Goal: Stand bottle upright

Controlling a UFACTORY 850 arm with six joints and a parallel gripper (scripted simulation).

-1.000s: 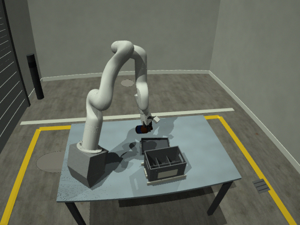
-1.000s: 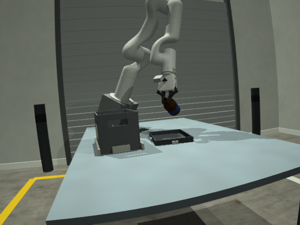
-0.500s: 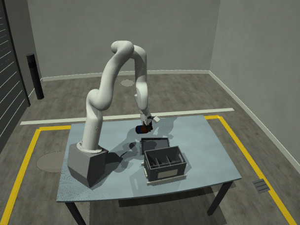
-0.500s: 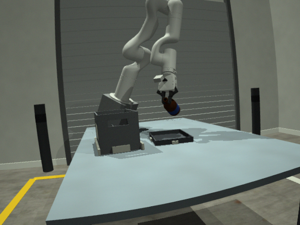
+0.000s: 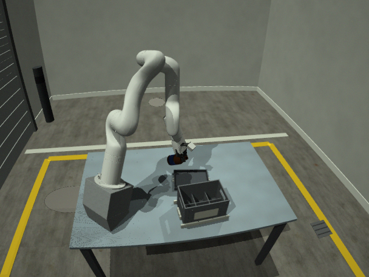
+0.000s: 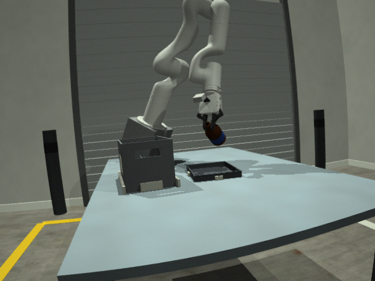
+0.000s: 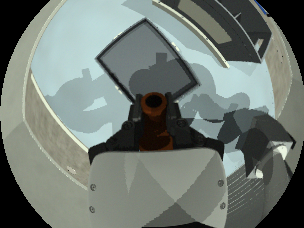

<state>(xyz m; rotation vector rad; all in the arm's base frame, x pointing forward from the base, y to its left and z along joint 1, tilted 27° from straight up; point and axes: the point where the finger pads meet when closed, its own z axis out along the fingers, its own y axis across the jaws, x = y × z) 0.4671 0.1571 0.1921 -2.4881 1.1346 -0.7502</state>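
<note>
The bottle lies 40 mm behind my hand, 30 mm to the left of it and 30 mm below it. From my hand the other things lie so: crate: 310 mm to the right, 120 mm below, 70 mm ahead; tray: 190 mm below, 60 mm ahead, 20 mm to the right.
</note>
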